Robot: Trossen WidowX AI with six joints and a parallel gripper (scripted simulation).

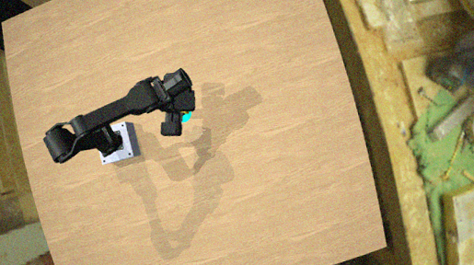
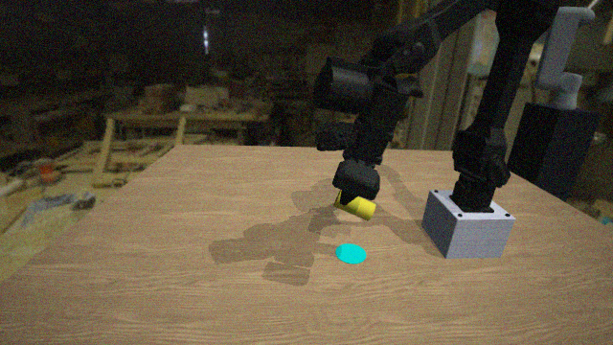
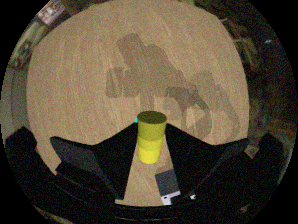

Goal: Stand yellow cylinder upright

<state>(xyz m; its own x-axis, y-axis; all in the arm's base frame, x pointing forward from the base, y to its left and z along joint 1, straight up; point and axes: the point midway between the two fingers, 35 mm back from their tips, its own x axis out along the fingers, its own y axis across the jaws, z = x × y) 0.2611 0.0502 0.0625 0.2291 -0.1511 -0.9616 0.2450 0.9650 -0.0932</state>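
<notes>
My gripper tip is 12 cm above the cyan circle and 3 cm past it. The rest, counted from my gripper tip: yellow cylinder 2 cm behind, 1 cm below.
</notes>
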